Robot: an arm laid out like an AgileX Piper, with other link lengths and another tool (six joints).
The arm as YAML. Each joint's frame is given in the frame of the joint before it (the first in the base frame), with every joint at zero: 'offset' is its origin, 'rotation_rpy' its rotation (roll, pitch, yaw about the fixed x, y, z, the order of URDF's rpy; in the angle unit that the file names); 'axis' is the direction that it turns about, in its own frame. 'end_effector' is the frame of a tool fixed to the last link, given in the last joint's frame.
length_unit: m
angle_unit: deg
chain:
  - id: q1
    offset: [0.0, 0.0, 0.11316]
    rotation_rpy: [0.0, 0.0, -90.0]
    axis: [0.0, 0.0, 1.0]
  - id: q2
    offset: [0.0, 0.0, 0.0]
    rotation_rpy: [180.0, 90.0, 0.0]
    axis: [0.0, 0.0, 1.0]
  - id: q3
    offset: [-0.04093, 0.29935, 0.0]
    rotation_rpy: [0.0, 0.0, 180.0]
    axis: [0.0, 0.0, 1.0]
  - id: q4
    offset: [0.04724, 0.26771, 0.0]
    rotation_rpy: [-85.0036, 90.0, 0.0]
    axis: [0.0, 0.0, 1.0]
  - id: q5
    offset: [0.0, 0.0, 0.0]
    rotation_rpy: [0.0, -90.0, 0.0]
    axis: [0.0, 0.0, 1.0]
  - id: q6
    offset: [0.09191, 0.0, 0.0]
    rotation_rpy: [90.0, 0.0, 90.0]
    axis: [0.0, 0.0, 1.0]
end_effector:
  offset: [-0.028, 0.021, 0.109]
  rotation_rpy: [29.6, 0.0, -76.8]
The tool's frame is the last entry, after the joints.
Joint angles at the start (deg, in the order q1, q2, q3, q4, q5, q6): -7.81 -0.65 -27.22 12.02 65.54 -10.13
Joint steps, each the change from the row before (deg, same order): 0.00 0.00 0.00 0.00 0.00 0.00; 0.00 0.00 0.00 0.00 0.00 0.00; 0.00 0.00 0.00 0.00 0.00 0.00; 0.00 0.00 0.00 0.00 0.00 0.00; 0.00 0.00 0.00 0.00 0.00 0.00; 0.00 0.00 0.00 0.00 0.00 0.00; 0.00 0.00 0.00 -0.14 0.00 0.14; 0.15 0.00 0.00 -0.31 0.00 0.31; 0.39 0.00 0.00 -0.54 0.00 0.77; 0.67 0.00 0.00 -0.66 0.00 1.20; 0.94 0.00 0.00 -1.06 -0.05 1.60; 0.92 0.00 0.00 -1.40 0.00 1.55; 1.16 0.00 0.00 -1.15 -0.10 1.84; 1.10 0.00 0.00 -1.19 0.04 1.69; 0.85 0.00 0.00 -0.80 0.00 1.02
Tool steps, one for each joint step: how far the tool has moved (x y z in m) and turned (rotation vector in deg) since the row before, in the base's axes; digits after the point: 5 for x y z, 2 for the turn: 0.00000 0.00000 0.00000 0.00 0.00 0.00; 0.00000 0.00000 0.00000 0.00 0.00 0.00; 0.00000 0.00000 0.00000 0.00 0.00 0.00; 0.00000 0.00000 0.00000 0.00 0.00 0.00; 0.00000 0.00000 0.00000 0.00 0.00 0.00; 0.00000 0.00000 0.00000 0.00 0.00 0.00; 0.00006 -0.00048 -0.00008 0.00 0.03 -0.15; 0.00000 -0.00079 -0.00018 0.01 0.06 -0.18; -0.00005 -0.00127 -0.00023 0.20 0.11 -0.31; -0.00014 -0.00135 -0.00019 0.47 0.15 -0.32; -0.00007 -0.00229 -0.00021 0.47 0.15 -0.49; -0.00003 -0.00329 -0.00056 0.14 0.20 -0.66; 0.00002 -0.00233 0.00009 0.59 0.07 -0.45; -0.00011 -0.00245 -0.00036 0.43 0.18 -0.44; -0.00009 -0.00141 -0.00015 0.19 0.08 -0.13
